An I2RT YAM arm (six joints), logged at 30 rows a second.
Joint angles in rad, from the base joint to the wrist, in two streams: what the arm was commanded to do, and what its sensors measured. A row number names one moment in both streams.
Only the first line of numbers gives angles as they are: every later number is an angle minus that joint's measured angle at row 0.
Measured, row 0:
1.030, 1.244, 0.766, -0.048, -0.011, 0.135
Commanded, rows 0 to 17:
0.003, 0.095, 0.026, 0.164, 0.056, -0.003
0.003, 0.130, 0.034, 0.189, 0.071, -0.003
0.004, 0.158, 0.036, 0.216, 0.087, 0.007
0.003, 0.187, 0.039, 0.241, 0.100, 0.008
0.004, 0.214, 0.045, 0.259, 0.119, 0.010
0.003, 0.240, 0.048, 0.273, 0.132, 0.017
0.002, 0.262, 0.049, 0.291, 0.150, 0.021
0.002, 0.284, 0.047, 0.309, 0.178, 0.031
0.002, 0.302, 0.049, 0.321, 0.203, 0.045
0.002, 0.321, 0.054, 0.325, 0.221, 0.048
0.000, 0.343, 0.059, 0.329, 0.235, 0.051
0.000, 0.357, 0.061, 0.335, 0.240, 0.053
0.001, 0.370, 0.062, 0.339, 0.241, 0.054
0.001, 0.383, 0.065, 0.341, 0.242, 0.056
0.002, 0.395, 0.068, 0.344, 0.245, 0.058
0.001, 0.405, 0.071, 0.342, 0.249, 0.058
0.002, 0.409, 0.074, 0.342, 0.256, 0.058
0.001, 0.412, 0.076, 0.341, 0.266, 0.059
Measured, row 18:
0.000, 0.397, 0.047, 0.270, 0.217, 0.051
